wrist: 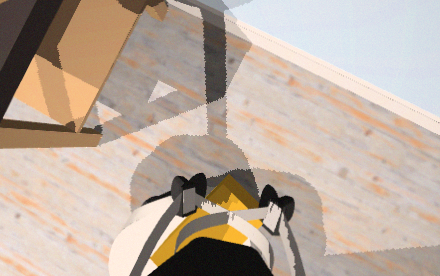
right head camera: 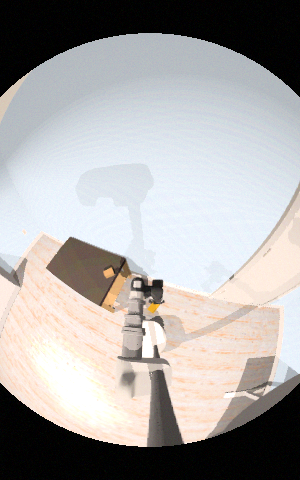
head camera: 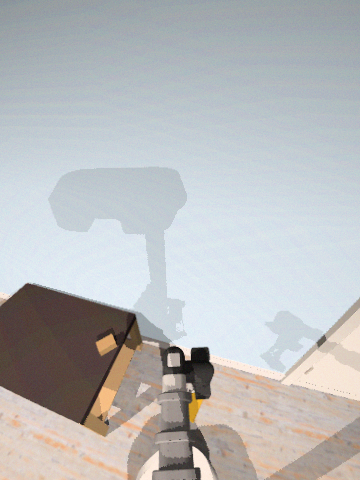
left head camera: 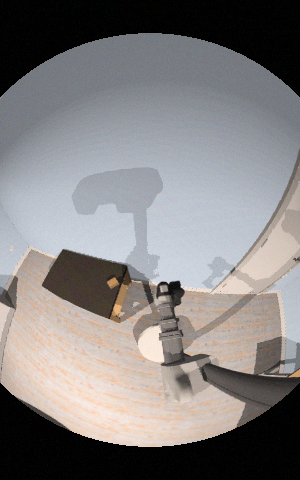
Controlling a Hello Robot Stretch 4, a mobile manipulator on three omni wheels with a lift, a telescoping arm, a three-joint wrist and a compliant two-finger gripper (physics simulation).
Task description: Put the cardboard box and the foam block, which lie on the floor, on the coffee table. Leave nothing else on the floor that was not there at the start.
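Frame: origin at the robot's base, x ahead, y left, z up, level; millimetres.
Seen in the pictures: gripper, fingertip midpoint: (wrist: 231, 192); robot's base, link origin: (right head camera: 145, 337) (left head camera: 158, 341).
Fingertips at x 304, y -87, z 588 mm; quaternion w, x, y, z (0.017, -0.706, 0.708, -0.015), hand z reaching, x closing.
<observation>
Pixels of each thing's top centre, then the offset from my fingertips to it.
- small tan-brown cardboard box, top centre: (head camera: 105, 342) (left head camera: 111, 281) (right head camera: 107, 271) 454 mm left, 274 mm ahead, 116 mm down
- yellow foam block, top centre: (wrist: 205, 241) (head camera: 194, 402) (right head camera: 153, 305) 14 mm left, 35 mm back, 45 mm up
The coffee table (head camera: 40, 355) (left head camera: 75, 287) (right head camera: 77, 270) (wrist: 47, 138), with a dark top and light wooden legs, stands left of my gripper against the wall. The small tan-brown cardboard box (head camera: 106, 345) (left head camera: 113, 282) (right head camera: 109, 272) lies on its top near the right edge. My gripper (wrist: 231, 192) is shut on the yellow foam block (head camera: 194, 409) (right head camera: 153, 307) (wrist: 229, 190), which sits tilted between the fingertips above the floor, to the right of the table. The arm hides the block in the left head view. The gripper's palm covers part of it in the wrist view.
A pale blue wall (head camera: 225, 150) rises behind the table. A cream door (head camera: 340, 352) (left head camera: 260, 250) is at the right. My round white base (left head camera: 150, 344) (right head camera: 154, 338) is below the arm. Pale furniture (left head camera: 4, 325) shows at the far left. A white desk leg (right head camera: 250, 393) shows at lower right.
</observation>
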